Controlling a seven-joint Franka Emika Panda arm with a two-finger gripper.
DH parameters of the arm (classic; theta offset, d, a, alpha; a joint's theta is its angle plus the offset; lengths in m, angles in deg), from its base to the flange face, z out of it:
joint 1: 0 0.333 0 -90
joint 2: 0 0 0 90
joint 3: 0 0.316 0.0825 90
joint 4: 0 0 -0.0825 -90
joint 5: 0 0.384 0 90
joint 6: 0 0 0.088 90
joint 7: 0 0.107 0 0
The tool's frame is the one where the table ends.
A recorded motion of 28 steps. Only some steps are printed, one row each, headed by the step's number.
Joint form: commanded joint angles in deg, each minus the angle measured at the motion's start. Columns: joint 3, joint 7, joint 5, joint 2, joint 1, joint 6, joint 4.
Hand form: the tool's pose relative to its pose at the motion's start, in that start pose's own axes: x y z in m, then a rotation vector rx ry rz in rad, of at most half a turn. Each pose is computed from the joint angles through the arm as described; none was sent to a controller.
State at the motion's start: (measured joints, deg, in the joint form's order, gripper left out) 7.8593 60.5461 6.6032 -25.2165 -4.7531 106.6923 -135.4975
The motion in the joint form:
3: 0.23 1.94 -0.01 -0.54 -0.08 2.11 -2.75
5: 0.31 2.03 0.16 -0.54 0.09 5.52 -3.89
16: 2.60 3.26 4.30 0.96 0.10 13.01 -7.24
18: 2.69 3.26 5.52 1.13 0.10 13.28 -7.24
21: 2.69 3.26 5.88 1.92 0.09 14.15 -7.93
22: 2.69 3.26 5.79 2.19 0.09 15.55 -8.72
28: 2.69 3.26 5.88 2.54 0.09 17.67 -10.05
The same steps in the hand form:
3: -0.0011 0.0047 0.0161 -0.0037 0.0032 0.0366
5: -0.0003 0.0016 0.0203 0.0316 0.0210 0.0371
16: -0.0112 -0.0113 0.0484 0.0914 0.0000 0.0629
18: -0.0122 -0.0127 0.0491 0.1013 -0.0156 0.0717
21: -0.0107 -0.0130 0.0588 0.0946 -0.0252 0.0783
22: -0.0093 -0.0125 0.0649 0.0988 -0.0200 0.0808
28: -0.0076 -0.0110 0.0746 0.1055 -0.0153 0.0869

